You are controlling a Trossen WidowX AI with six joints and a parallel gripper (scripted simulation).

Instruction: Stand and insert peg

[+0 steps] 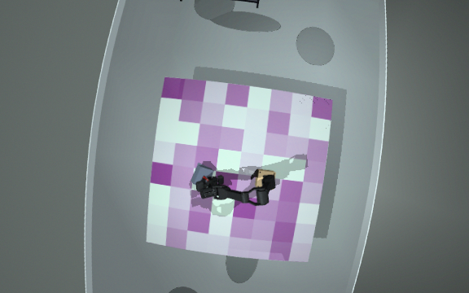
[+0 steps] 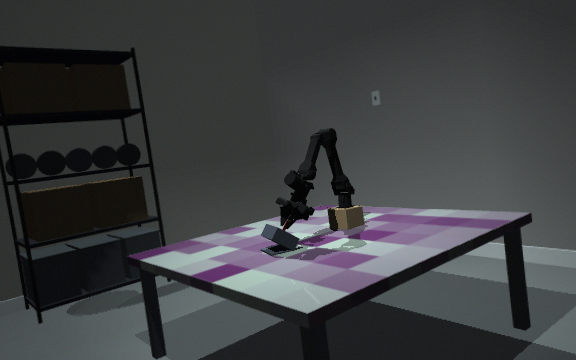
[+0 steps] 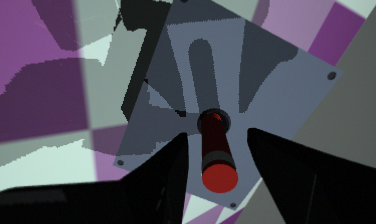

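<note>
My gripper tip is now 1 cm past the red peg, 1 cm to the right of it and 1 cm below it. Also, from my gripper tip: grey sloped panel: 2 cm ahead, 1 cm to the right, 4 cm below.
</note>
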